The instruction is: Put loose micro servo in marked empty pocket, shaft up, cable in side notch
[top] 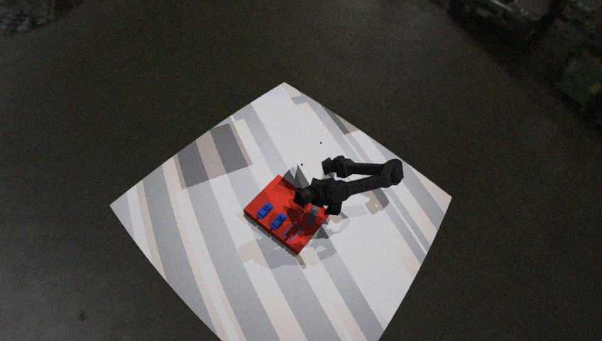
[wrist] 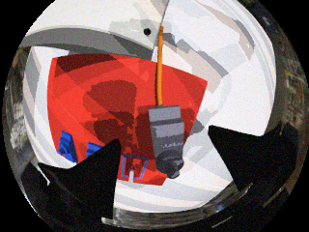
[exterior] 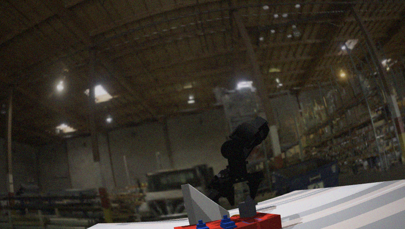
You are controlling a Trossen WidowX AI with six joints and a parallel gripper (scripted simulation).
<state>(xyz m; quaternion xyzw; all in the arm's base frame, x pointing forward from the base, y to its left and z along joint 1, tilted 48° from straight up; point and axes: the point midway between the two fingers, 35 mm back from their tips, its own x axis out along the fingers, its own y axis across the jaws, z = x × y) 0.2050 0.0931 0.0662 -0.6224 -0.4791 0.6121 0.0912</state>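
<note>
My gripper tip is now 9 cm to the left of the red deck, 8 cm above it and 2 cm short of it.
</note>
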